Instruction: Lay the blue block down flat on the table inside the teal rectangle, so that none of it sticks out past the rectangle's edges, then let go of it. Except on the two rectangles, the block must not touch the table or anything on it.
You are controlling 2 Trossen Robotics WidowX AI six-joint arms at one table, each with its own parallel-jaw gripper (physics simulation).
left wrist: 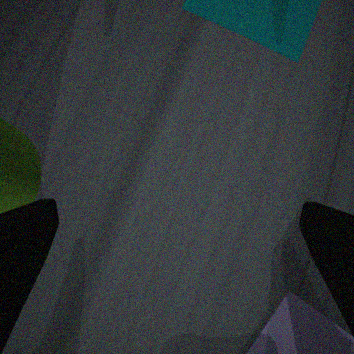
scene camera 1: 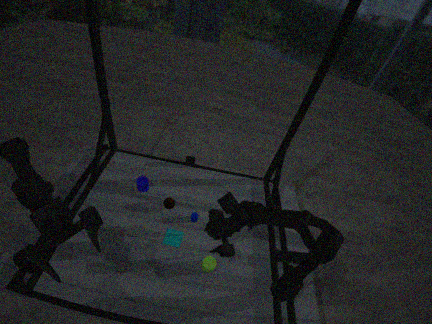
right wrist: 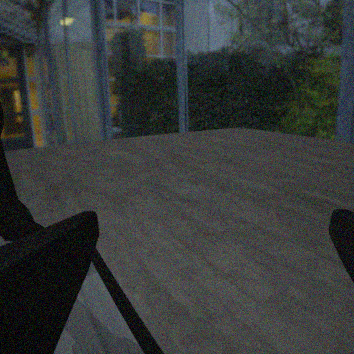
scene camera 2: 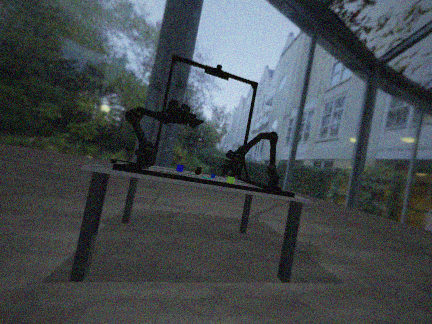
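Pixels of known places: left gripper, fingertip midpoint: (left wrist: 181, 212) (scene camera 1: 207, 241) (scene camera 2: 225, 177); right gripper, fingertip midpoint: (scene camera 1: 80, 266) (right wrist: 214, 222) (scene camera 2: 200, 118); left arm's base at its link origin: (scene camera 1: 281, 292) (scene camera 2: 272, 188); right arm's base at its link origin: (scene camera 2: 141, 165).
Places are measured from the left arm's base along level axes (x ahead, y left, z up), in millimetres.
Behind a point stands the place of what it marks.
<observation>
The teal rectangle (scene camera 1: 173, 237) {x 376, y -285, z -18 mm} (scene camera 2: 206, 178) {x 390, y -260, z -19 mm} (left wrist: 250, 25) {x 349, y -277, z -18 mm} lies on the table, at the top of the left wrist view. The blue block cannot be made out in any view. A corner of the lavender rectangle (left wrist: 281, 325) {x 197, y -294, z -18 mm} shows at the bottom right of the left wrist view; in scene camera 1 the left arm hides that rectangle. My left gripper (scene camera 1: 210, 241) {x 244, y -243, z 8 mm} (scene camera 2: 232, 168) (left wrist: 181, 212) {x 244, y -243, z 8 mm} is open and empty, low over the table between the green cylinder and the lavender corner. My right gripper (scene camera 1: 80, 267) {x 590, y -83, z 324 mm} (scene camera 2: 200, 122) {x 590, y -83, z 324 mm} (right wrist: 214, 222) {x 590, y -83, z 324 mm} is open and empty, high at the left of scene camera 1.
A green cylinder (scene camera 1: 209, 263) {x 257, y -150, z 25 mm} (scene camera 2: 230, 179) {x 272, y -134, z 9 mm} (left wrist: 17, 165) {x 258, y -179, z 3 mm} stands beside my left gripper's left finger. A small blue round object (scene camera 1: 194, 217) {x 283, y -354, z 12 mm} (scene camera 2: 213, 176) {x 284, y -348, z -6 mm}, a dark red round object (scene camera 1: 169, 203) {x 384, y -422, z 26 mm} (scene camera 2: 198, 170) {x 392, y -416, z 19 mm} and a larger blue cylinder (scene camera 1: 142, 183) {x 501, y -529, z 35 mm} (scene camera 2: 180, 168) {x 507, y -520, z 7 mm} stand beyond the teal rectangle. A black frame surrounds the table.
</observation>
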